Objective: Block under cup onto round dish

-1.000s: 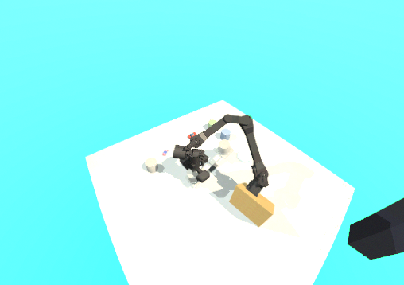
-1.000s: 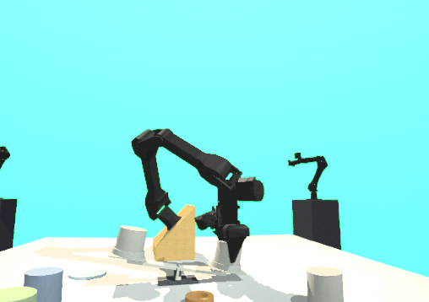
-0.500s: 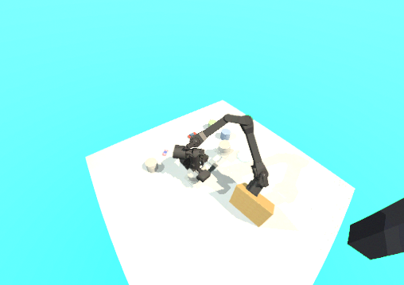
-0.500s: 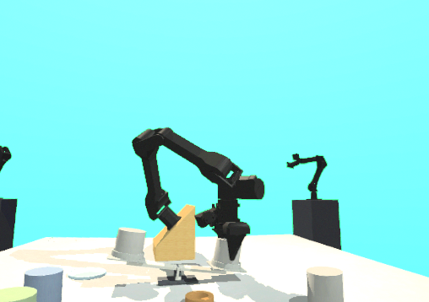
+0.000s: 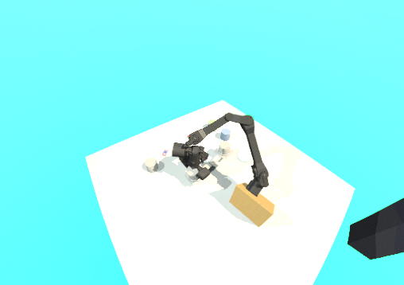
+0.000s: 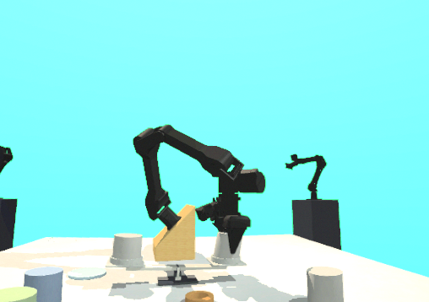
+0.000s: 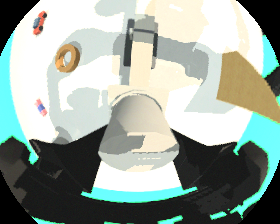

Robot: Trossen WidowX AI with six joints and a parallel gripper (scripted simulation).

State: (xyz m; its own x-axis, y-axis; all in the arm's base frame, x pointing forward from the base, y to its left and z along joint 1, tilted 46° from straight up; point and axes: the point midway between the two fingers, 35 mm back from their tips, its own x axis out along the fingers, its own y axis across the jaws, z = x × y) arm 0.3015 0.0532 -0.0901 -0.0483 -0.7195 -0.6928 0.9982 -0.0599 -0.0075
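The pale blue block lies 1 cm below my gripper tip. Also, from my gripper tip: orange ring 15 cm ahead, 12 cm to the right, 6 cm below; grey cup 28 cm to the right, 2 cm above, 1 cm behind; red toy car 27 cm ahead, 26 cm to the right, 6 cm below.
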